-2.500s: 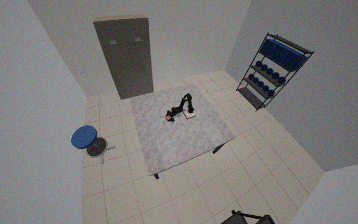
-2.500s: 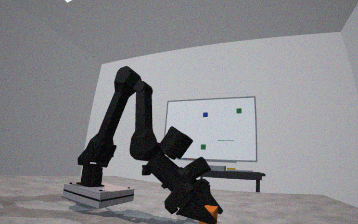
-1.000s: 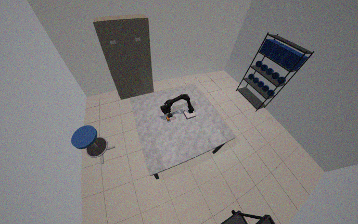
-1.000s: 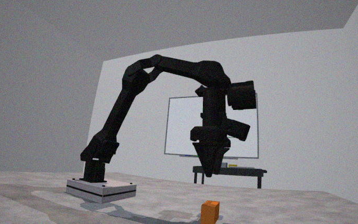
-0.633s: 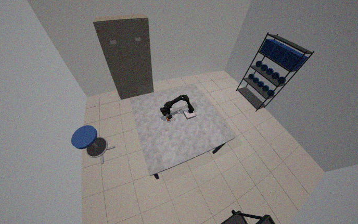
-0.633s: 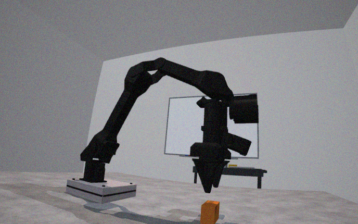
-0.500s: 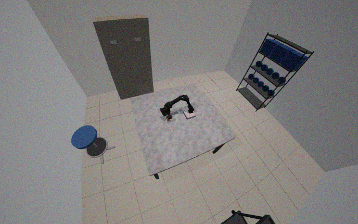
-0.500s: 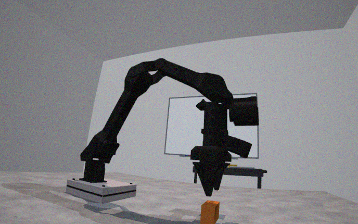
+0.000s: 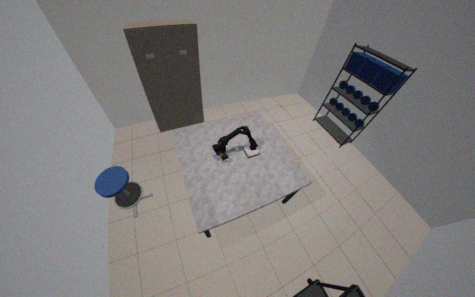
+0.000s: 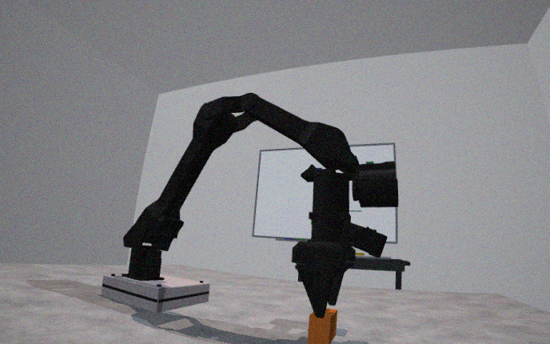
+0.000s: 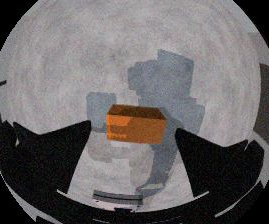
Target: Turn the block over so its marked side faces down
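The orange block lies 20 mm below my gripper tip and 10 mm behind it.
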